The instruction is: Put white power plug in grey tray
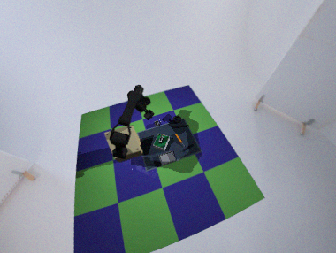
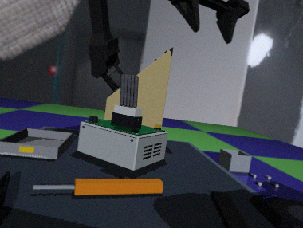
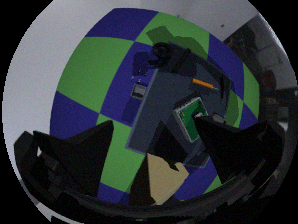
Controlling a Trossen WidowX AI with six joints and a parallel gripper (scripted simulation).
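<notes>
Right now the white power plug is 3 cm ahead of my gripper tip, 15 cm to the right of it and 16 cm below it. The rest, counted from my gripper tip: black bar (25 cm ahead, 6 cm to the right, 24 cm below); then dark mat (8 cm ahead, 15 cm to the right, 24 cm below).
</notes>
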